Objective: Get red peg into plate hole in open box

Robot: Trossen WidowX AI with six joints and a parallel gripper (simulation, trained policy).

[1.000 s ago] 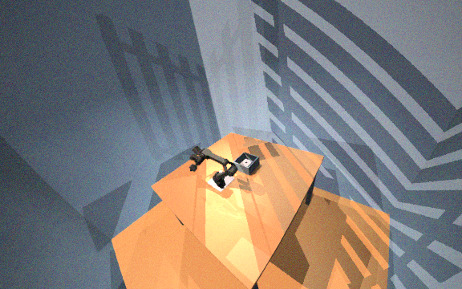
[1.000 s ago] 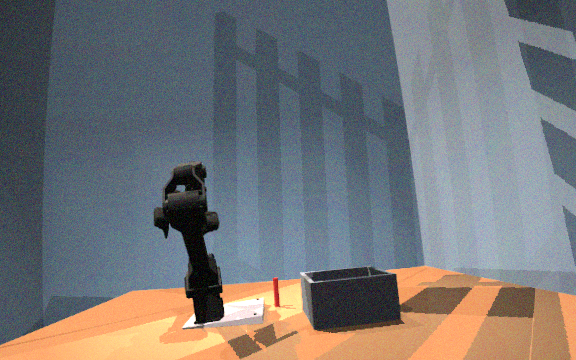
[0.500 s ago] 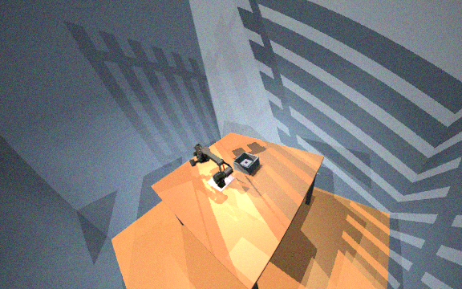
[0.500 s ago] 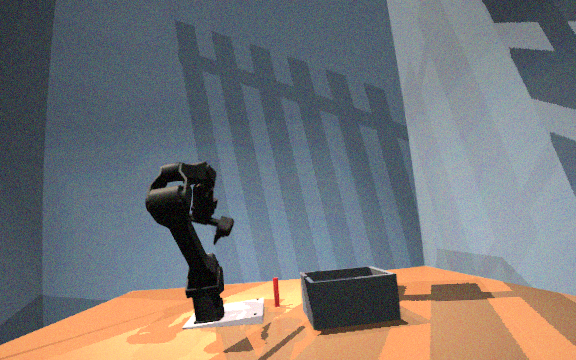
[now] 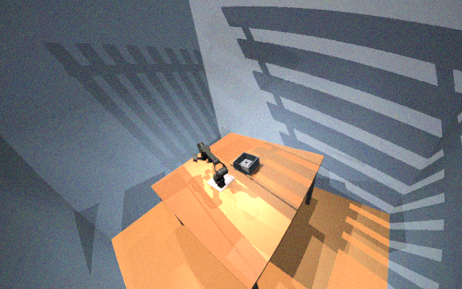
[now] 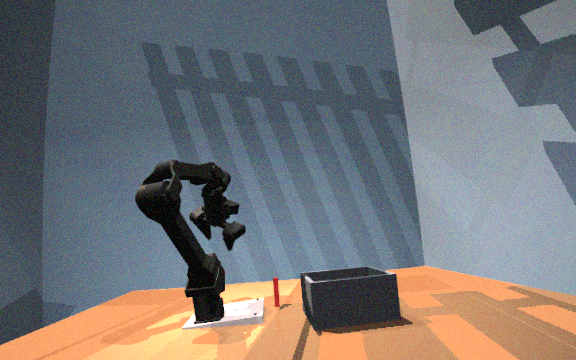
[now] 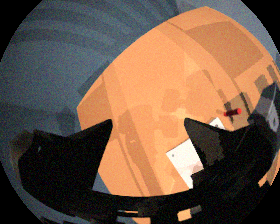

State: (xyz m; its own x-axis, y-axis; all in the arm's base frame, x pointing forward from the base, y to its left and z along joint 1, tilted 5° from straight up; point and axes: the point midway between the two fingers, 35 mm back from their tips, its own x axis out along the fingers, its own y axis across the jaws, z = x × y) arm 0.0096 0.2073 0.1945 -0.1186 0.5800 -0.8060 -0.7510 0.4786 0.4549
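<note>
My gripper tip is 17 cm short of the red peg, 14 cm above it and 9 cm to the left of it. From my gripper tip the other things lie so: grey box: 34 cm ahead, 25 cm to the right, 16 cm below; plate: 34 cm ahead, 25 cm to the right, 14 cm below.
</note>
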